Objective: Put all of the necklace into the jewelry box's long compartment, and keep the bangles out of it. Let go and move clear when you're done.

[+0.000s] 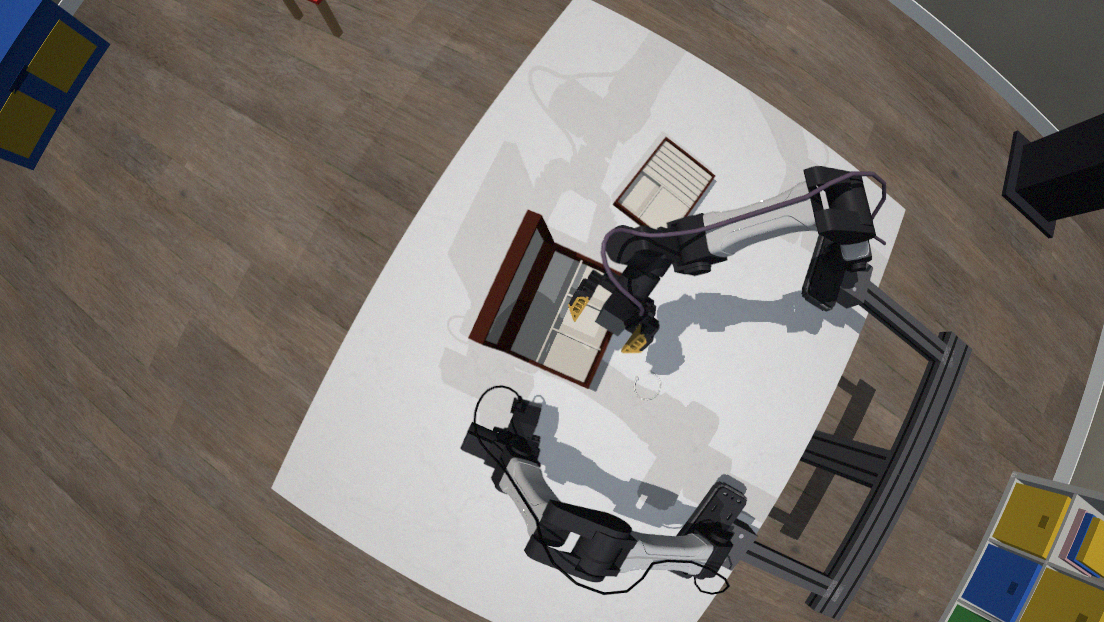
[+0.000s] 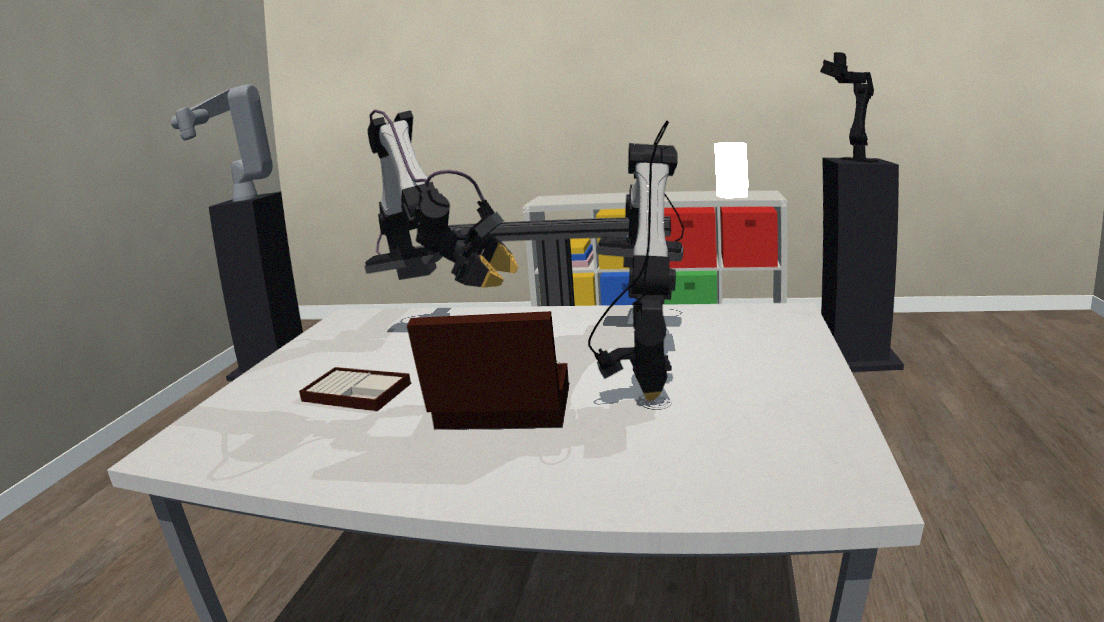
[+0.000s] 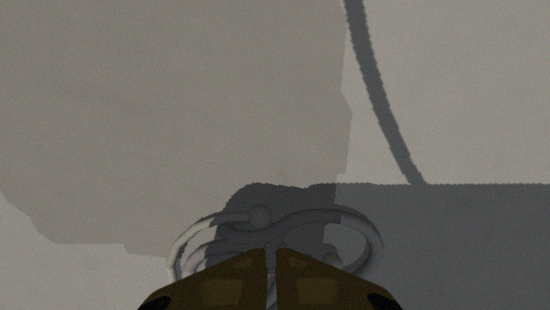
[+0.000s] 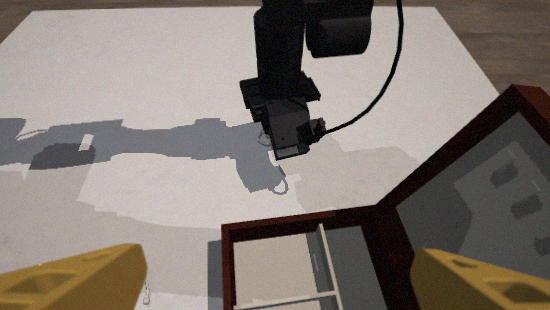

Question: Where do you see a shallow tray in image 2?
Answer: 341,381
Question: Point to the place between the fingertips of my left gripper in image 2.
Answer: At 650,400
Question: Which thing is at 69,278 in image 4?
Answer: My right gripper.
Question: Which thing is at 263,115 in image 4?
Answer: My left gripper.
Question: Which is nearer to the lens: the jewelry box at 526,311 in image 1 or the shallow tray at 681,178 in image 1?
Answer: The jewelry box.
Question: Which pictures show the shallow tray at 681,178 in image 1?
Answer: Image 1 and image 2 only.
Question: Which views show the jewelry box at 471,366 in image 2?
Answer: Image 1, image 2 and image 4 only.
